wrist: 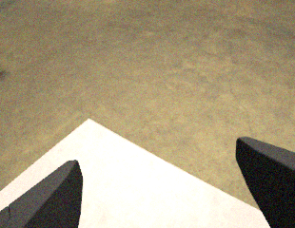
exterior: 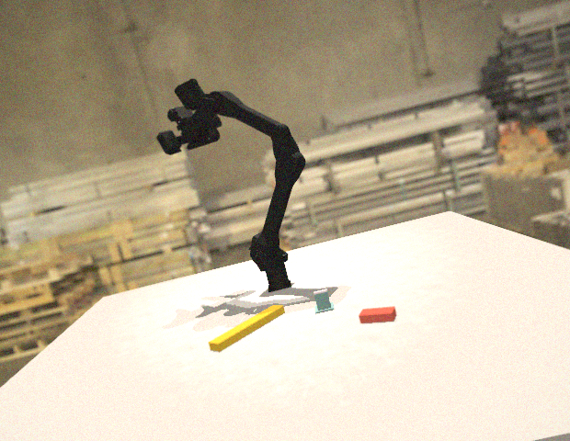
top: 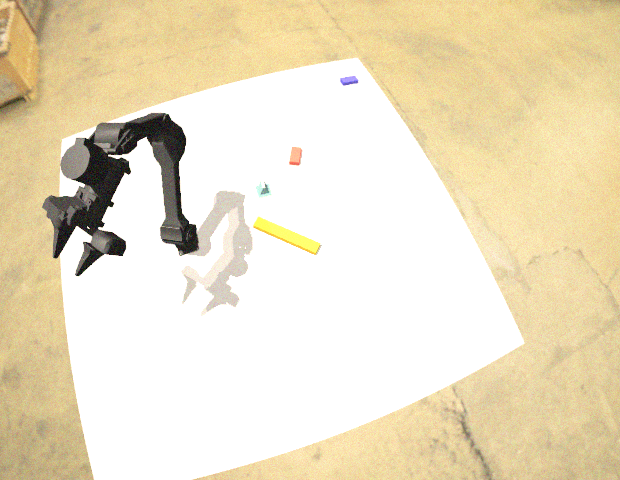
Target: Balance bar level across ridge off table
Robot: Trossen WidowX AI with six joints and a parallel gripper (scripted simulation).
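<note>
Now: the yellow bar 460 mm ahead of my gripper tip, 430 mm below it and 120 mm to the left of it. Round my gripper tip: red block 580 mm ahead, 430 mm below, 390 mm to the left.
</note>
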